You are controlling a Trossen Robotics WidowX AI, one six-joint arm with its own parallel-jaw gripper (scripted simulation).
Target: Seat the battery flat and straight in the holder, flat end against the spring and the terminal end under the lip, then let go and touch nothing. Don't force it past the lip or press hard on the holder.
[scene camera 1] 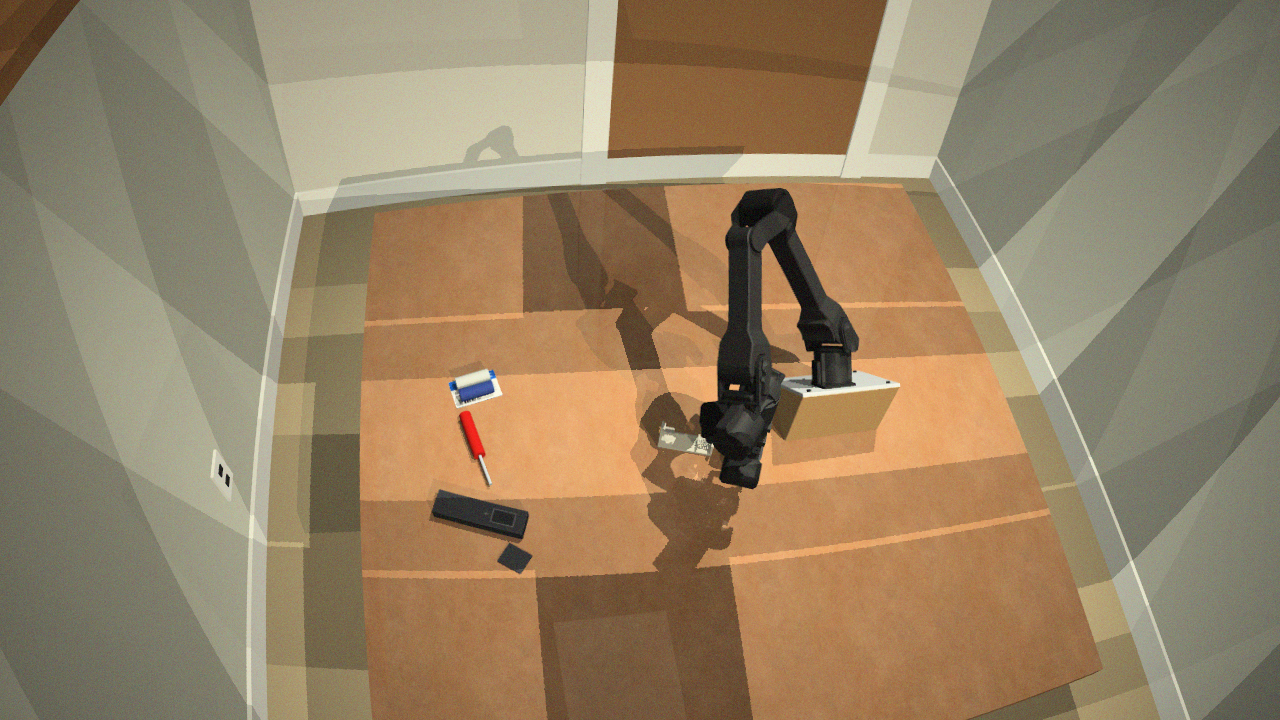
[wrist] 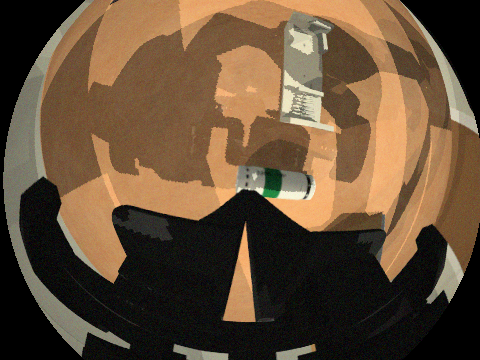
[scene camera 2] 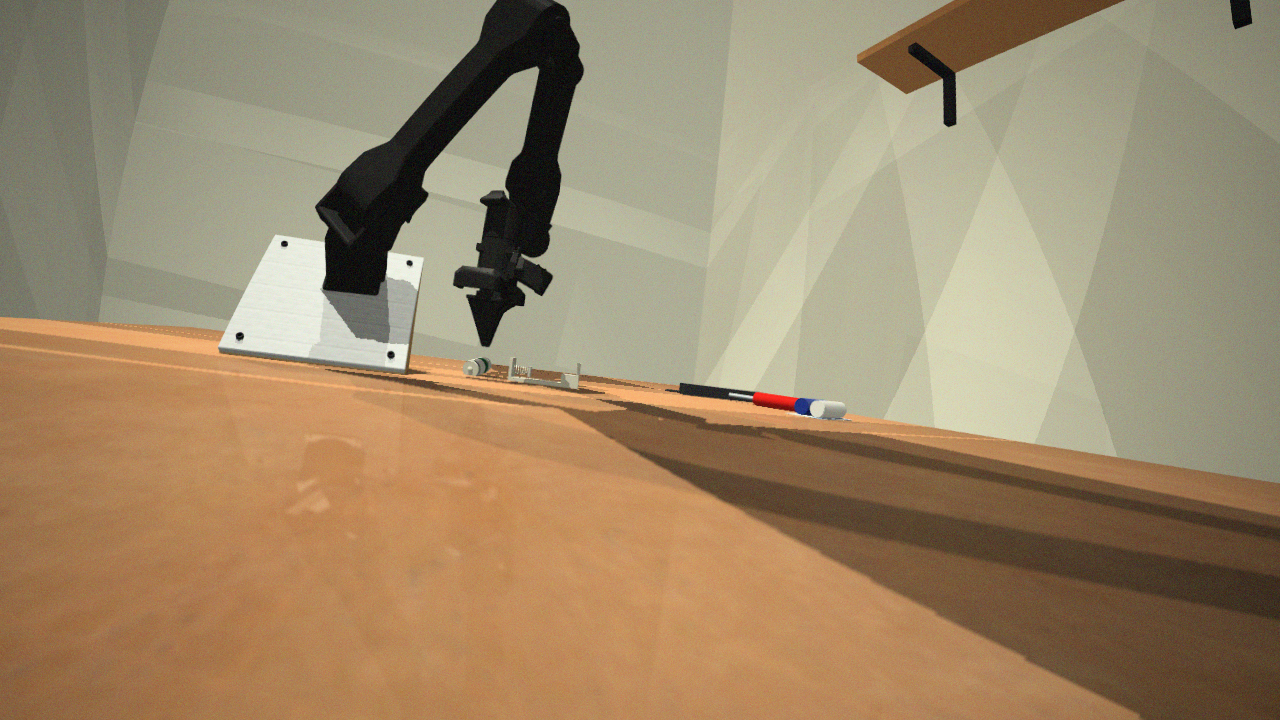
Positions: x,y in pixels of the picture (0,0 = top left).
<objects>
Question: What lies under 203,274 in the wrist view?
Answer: My gripper.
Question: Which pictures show my gripper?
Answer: Scene camera 1, the wrist view and scene camera 2: all of them.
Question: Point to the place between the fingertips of my gripper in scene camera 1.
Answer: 739,459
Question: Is my gripper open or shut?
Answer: Shut.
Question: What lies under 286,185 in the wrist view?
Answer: A battery.
</objects>
